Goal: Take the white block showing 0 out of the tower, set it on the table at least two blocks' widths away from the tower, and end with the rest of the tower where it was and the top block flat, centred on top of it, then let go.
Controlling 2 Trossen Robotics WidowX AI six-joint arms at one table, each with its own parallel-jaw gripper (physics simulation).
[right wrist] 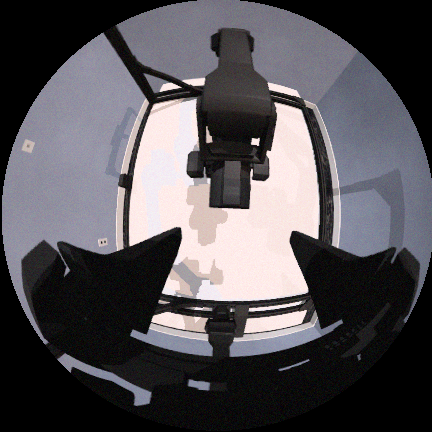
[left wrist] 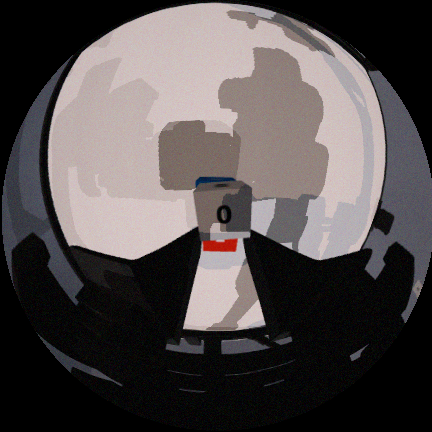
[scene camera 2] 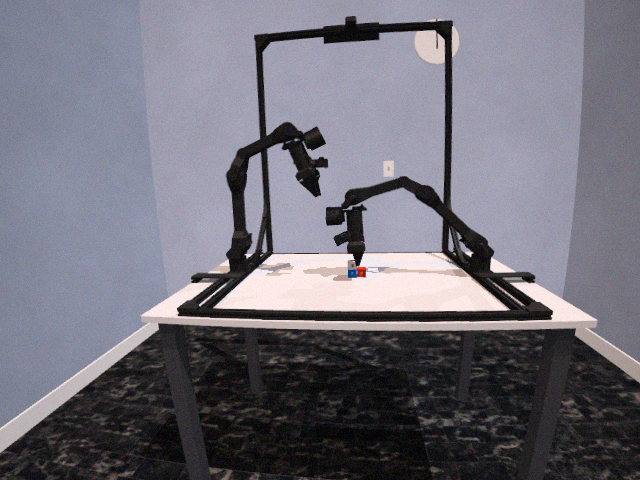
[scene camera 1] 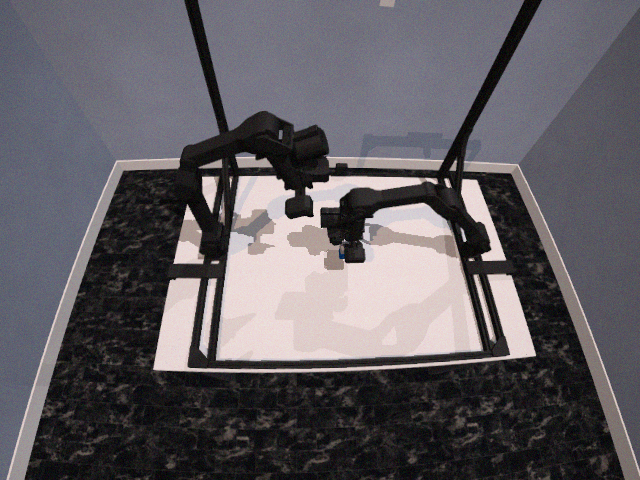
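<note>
The white block shows a black 0 in the left wrist view. It stands above the blue block and looks slightly turned or tilted; whether it rests fully flat is unclear. The red block stands beside the blue one, to its right in scene camera 2. My left gripper points down, with its fingertips against both sides of the white block, shut on it. My right gripper is open and empty, high above the table.
The white table carries a black frame along its edges, with tall posts at the back. The right arm hangs to the left of the blocks in the scene views. Arm shadows lie across the table top.
</note>
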